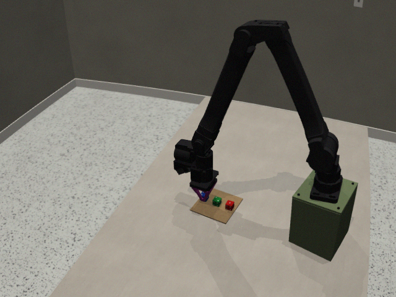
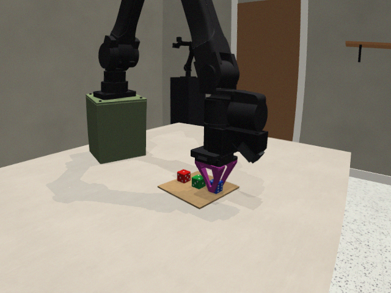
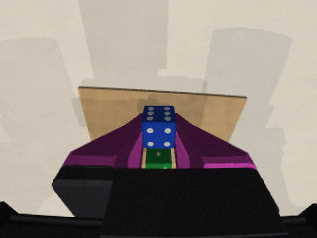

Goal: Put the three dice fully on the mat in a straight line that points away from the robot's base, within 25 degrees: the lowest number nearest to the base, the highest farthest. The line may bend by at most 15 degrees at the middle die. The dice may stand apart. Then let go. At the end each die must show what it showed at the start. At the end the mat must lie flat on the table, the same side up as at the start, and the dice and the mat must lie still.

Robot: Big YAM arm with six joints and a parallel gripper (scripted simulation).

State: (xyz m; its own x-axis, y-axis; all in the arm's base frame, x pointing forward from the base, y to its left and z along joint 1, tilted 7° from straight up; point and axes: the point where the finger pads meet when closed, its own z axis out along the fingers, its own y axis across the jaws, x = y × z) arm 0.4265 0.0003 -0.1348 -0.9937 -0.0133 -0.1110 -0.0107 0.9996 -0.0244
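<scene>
The blue die is right at my hand. Round my hand: tan mat: 5 cm behind, 2 cm below; red die: 10 cm behind; green die: 5 cm behind.
</scene>
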